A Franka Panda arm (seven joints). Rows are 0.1 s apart.
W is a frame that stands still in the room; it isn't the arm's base.
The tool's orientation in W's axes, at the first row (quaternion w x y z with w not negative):
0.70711 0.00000 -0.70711 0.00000
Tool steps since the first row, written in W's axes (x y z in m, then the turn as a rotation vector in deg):
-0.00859 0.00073 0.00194 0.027 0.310 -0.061
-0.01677 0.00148 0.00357 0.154 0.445 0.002
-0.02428 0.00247 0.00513 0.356 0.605 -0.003
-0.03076 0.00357 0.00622 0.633 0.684 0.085
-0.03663 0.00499 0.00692 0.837 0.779 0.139
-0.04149 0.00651 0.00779 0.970 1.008 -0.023
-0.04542 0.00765 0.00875 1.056 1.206 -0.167
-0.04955 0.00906 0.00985 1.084 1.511 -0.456
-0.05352 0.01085 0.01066 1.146 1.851 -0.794
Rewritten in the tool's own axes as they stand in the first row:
0.00194 0.00073 0.00859 -0.061 0.310 -0.027
0.00357 0.00148 0.01677 0.002 0.445 -0.154
0.00513 0.00247 0.02428 -0.003 0.605 -0.356
0.00622 0.00357 0.03076 0.085 0.684 -0.633
0.00692 0.00499 0.03663 0.139 0.779 -0.837
0.00779 0.00651 0.04149 -0.023 1.008 -0.970
0.00875 0.00765 0.04542 -0.167 1.206 -1.056
0.00985 0.00906 0.04955 -0.456 1.511 -1.084
0.01066 0.01085 0.05352 -0.794 1.851 -1.146

